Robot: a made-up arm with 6 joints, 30 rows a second.
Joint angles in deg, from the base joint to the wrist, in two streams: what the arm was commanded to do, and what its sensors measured. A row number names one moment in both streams.
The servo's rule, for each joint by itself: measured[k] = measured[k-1] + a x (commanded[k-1-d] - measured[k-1]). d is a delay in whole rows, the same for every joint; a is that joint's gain. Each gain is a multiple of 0.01, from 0.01 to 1. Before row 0 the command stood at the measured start. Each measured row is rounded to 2 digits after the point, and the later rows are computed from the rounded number. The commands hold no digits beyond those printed.
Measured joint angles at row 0:
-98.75 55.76 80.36 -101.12 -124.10 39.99
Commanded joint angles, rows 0 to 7:
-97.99 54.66 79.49 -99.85 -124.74 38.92
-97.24 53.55 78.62 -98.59 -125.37 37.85
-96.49 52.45 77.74 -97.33 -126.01 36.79
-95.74 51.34 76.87 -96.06 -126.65 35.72
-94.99 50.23 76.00 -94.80 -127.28 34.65
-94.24 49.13 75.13 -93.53 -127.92 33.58
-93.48 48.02 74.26 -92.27 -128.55 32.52
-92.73 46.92 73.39 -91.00 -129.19 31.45
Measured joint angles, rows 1 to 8:
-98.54 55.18 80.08 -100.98 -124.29 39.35
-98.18 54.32 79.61 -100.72 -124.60 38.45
-97.71 53.33 79.01 -100.35 -125.01 37.45
-97.16 52.28 78.33 -99.88 -125.49 36.41
-96.55 51.19 77.58 -99.32 -126.01 35.35
-95.90 50.10 76.80 -98.68 -126.56 34.29
-95.22 49.00 75.99 -97.97 -127.14 33.23
-94.52 47.90 75.16 -97.20 -127.73 32.16
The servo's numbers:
d 0
a 0.28 0.53 0.32 0.11 0.29 0.60

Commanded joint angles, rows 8 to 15:
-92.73 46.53 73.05 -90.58 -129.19 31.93
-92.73 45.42 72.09 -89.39 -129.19 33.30
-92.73 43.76 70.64 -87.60 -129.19 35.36
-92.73 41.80 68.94 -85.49 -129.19 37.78
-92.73 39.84 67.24 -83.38 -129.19 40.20
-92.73 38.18 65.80 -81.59 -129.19 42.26
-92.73 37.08 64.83 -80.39 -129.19 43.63
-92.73 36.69 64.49 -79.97 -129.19 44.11
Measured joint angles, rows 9 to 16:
-94.02 47.17 74.48 -96.47 -128.15 32.02
-93.66 46.24 73.72 -95.69 -128.45 32.79
-93.40 44.93 72.73 -94.80 -128.66 34.33
-93.21 43.27 71.52 -93.78 -128.81 36.40
-93.08 41.45 70.15 -92.64 -128.92 38.68
-92.98 39.72 68.76 -91.42 -129.00 40.83
-92.91 38.32 67.50 -90.21 -129.06 42.51
-92.86 37.46 66.54 -89.08 -129.10 43.47

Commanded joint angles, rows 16 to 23:
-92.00 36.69 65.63 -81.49 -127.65 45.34
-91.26 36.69 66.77 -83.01 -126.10 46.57
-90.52 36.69 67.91 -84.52 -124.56 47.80
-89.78 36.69 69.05 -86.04 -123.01 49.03
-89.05 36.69 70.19 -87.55 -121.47 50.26
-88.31 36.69 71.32 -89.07 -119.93 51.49
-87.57 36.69 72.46 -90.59 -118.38 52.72
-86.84 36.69 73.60 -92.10 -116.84 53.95
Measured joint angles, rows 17 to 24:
-92.62 37.05 66.25 -88.25 -128.68 44.59
-92.24 36.86 66.42 -87.67 -127.93 45.78
-91.76 36.77 66.90 -87.32 -126.95 46.99
-91.21 36.73 67.59 -87.18 -125.81 48.21
-90.61 36.71 68.42 -87.22 -124.55 49.44
-89.97 36.70 69.35 -87.42 -123.21 50.67
-89.30 36.69 70.35 -87.77 -121.81 51.90
-88.61 36.69 71.39 -88.25 -120.37 53.13

